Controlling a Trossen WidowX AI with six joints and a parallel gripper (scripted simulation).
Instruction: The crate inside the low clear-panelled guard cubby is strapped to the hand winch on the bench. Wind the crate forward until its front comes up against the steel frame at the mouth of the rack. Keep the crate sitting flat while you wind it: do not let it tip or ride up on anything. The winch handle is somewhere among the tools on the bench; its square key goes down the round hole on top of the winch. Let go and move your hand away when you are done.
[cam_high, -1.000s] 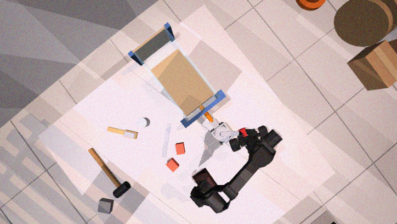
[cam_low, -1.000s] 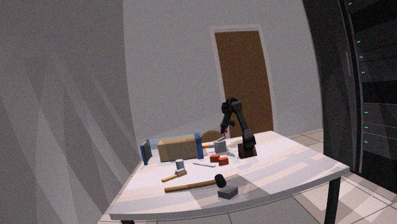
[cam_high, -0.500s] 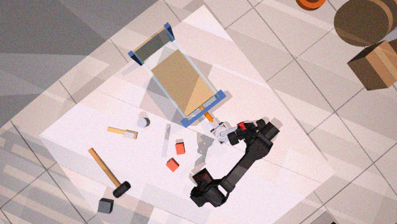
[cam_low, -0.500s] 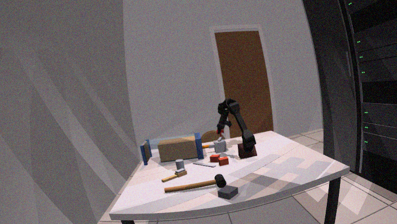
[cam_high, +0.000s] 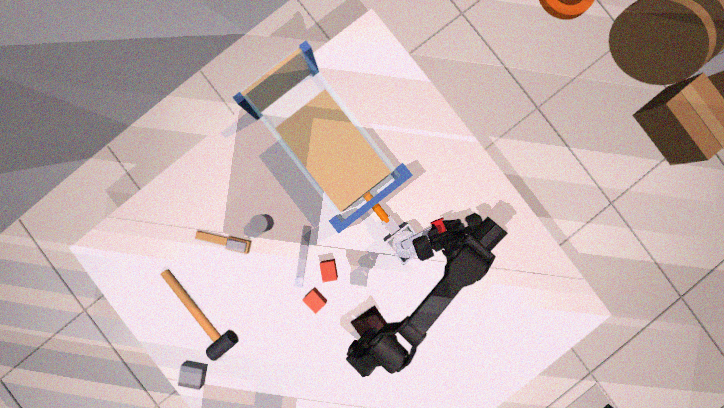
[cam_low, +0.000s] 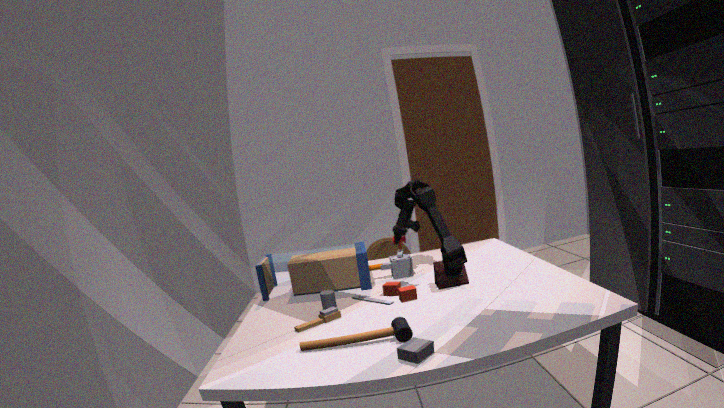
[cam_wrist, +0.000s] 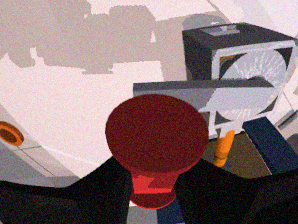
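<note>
Now: gripper tip 40 mm to the right of the grey crank bar, 30 mm above it and 10 mm past it. Round my gripper tip: grey winch: 100 mm to the left, 100 mm below, 10 mm behind; red knob: 20 mm behind, 10 mm to the left; blue steel frame: 170 mm ahead, 90 mm to the left, 20 mm below.
</note>
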